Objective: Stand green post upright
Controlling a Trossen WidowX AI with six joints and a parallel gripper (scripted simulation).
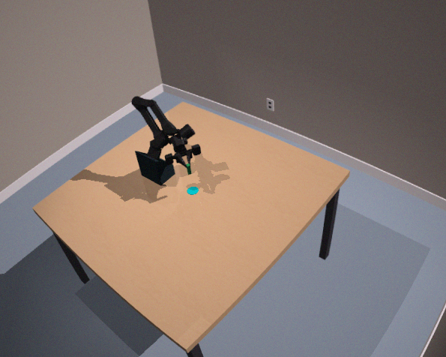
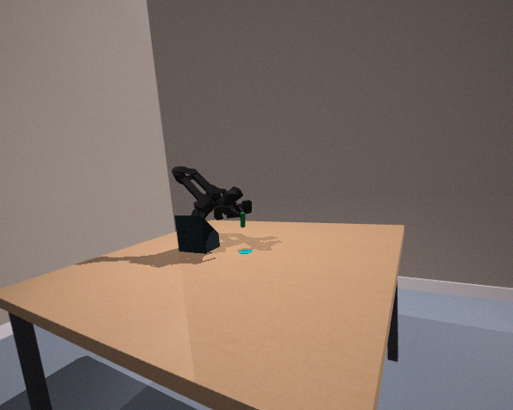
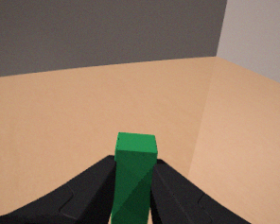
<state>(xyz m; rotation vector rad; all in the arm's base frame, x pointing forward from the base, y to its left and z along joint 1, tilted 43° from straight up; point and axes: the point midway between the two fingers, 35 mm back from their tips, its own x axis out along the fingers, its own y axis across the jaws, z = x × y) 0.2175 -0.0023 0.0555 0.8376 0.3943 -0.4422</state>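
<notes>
Right now the cyan circle is 16 cm below my gripper tip. From my gripper tip the other things lie so: green post: 2 cm below.
</notes>
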